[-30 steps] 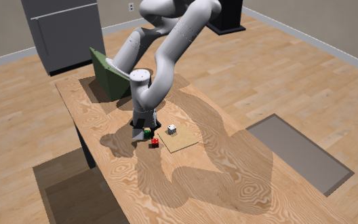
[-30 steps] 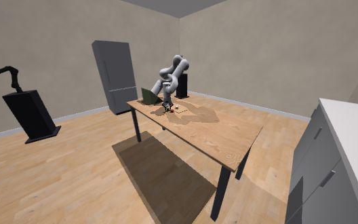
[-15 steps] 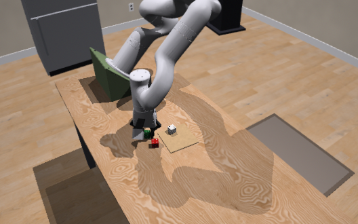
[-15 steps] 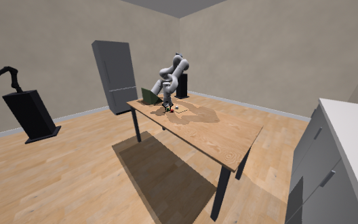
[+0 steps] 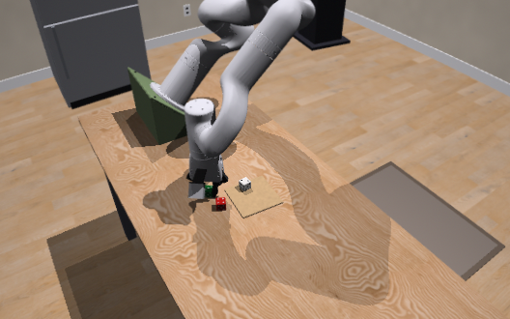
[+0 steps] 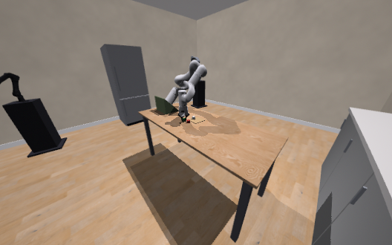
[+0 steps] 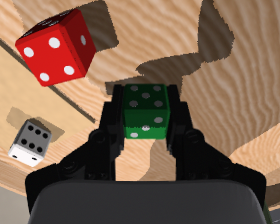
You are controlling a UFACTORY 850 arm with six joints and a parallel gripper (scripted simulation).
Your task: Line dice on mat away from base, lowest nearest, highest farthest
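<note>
Now: hand 10 mm above the green die. From my hand the other things lie so: tan mat: 130 mm to the left, 70 mm ahead, 20 mm below; red die: 70 mm ahead, 10 mm to the left, 10 mm below; white die: 120 mm to the left, 20 mm ahead.
</note>
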